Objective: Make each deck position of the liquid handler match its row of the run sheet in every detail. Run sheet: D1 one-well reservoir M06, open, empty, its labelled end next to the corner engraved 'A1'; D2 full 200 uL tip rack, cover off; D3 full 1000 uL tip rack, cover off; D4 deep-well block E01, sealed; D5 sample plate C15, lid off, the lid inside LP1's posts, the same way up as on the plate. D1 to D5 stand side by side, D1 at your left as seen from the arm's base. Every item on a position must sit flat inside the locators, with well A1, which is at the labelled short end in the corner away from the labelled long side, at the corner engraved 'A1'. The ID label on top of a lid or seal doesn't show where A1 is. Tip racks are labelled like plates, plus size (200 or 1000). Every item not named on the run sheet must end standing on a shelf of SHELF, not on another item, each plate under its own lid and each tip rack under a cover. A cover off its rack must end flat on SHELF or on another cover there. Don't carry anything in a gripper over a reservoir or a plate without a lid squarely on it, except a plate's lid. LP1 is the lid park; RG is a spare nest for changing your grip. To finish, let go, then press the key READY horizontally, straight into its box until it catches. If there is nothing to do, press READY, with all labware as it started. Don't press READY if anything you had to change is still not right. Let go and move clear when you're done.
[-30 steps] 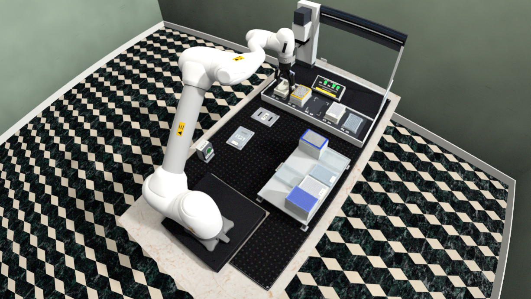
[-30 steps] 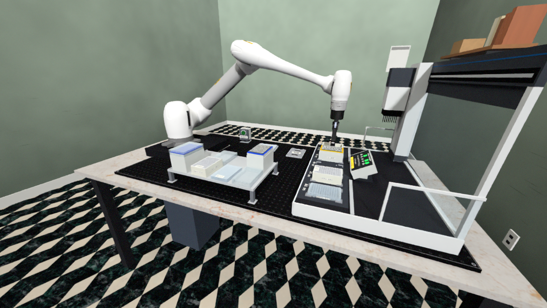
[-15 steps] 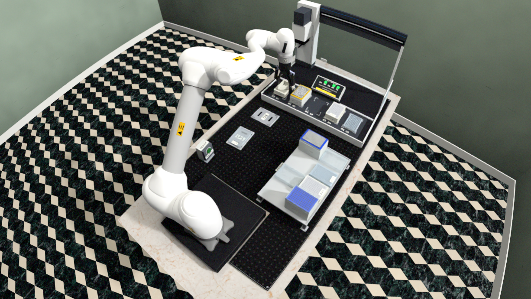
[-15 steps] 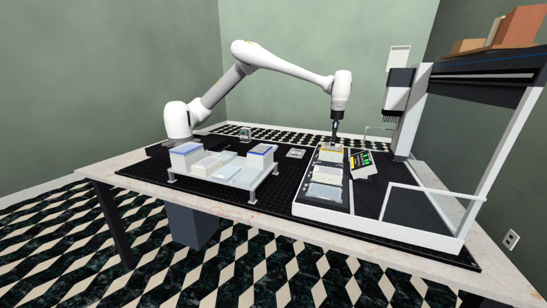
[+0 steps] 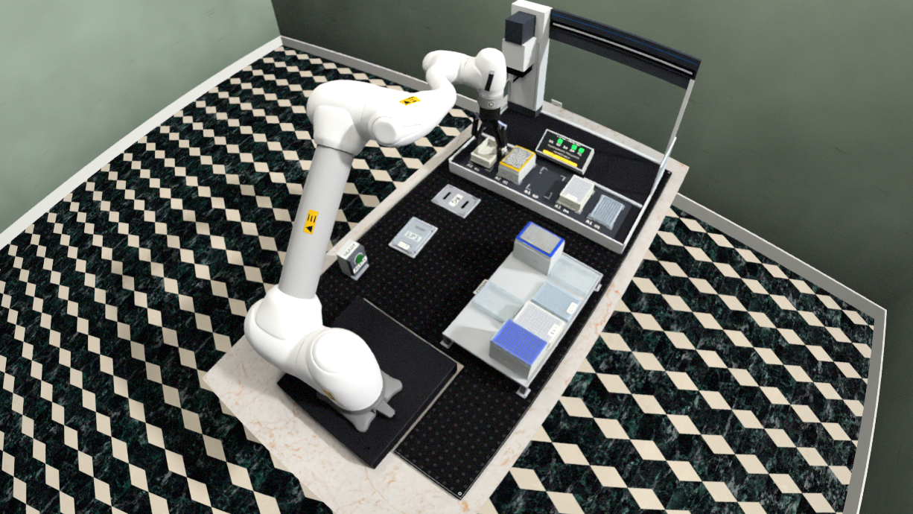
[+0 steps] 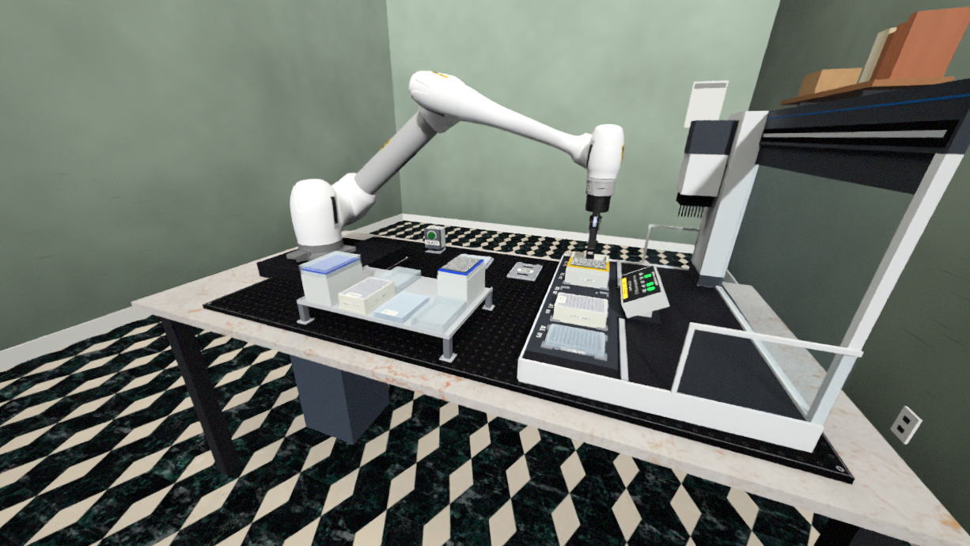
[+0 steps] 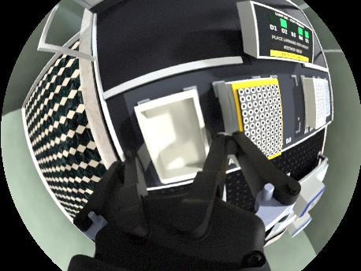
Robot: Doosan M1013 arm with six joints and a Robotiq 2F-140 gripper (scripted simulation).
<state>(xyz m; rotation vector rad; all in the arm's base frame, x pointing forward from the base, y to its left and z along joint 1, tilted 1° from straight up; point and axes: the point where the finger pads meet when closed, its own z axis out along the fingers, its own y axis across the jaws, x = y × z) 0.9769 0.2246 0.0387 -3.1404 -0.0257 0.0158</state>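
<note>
Now: hand 1 cm past the yellow-rimmed tip rack and 13 cm to the left of it. Also, from my hand: white one-well reservoir (2 cm below); grey RG nest (23 cm behind, 1 cm to the right, 9 cm below); pipetting head (28 cm ahead, 5 cm to the left, 29 cm above).
</note>
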